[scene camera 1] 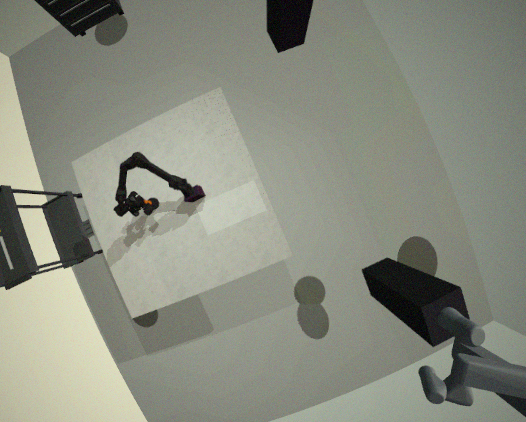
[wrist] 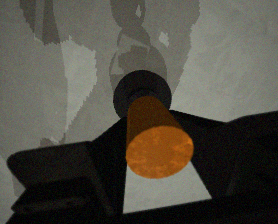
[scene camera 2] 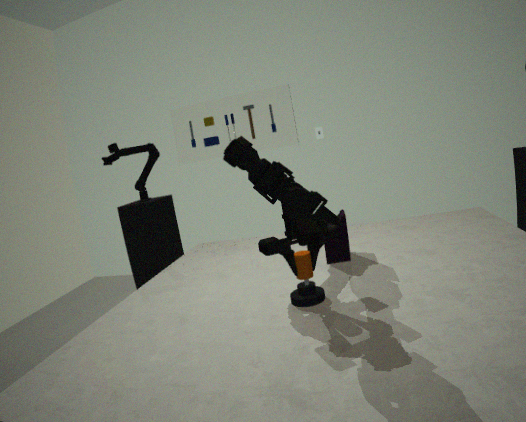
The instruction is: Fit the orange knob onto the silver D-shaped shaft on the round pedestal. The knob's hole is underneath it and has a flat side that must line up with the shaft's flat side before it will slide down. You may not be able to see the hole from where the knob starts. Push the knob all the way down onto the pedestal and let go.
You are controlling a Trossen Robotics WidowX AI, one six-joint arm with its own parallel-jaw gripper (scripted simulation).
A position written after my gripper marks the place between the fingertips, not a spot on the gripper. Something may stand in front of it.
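Note:
My gripper [scene camera 2: 304,273], also in the wrist view [wrist: 147,117], carries an orange knob [wrist: 157,147]. Round pedestal [scene camera 2: 307,294], also in the wrist view [wrist: 139,83].

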